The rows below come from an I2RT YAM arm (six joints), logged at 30 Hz.
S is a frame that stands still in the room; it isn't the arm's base.
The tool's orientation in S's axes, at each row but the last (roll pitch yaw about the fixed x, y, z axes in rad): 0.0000 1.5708 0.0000; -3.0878 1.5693 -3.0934; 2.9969 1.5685 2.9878; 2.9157 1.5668 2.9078; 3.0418 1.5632 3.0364; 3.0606 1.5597 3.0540
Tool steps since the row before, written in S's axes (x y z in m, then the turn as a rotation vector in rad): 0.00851 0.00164 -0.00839 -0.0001 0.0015 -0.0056; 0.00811 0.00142 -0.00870 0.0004 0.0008 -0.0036; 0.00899 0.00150 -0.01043 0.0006 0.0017 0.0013; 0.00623 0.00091 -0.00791 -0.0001 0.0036 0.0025; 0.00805 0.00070 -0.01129 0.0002 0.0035 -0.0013; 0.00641 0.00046 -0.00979 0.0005 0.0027 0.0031
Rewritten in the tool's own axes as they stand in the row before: 0.00839 0.00164 0.00851 0.0056 0.0015 -0.0001; 0.00869 0.00147 0.00811 0.0036 0.0008 0.0004; 0.01041 0.00158 0.00900 -0.0013 0.0017 0.0006; 0.00789 0.00095 0.00625 -0.0025 0.0036 -0.0001; 0.01123 0.00073 0.00813 0.0013 0.0035 0.0002; 0.00972 0.00049 0.00651 -0.0031 0.0027 0.0004
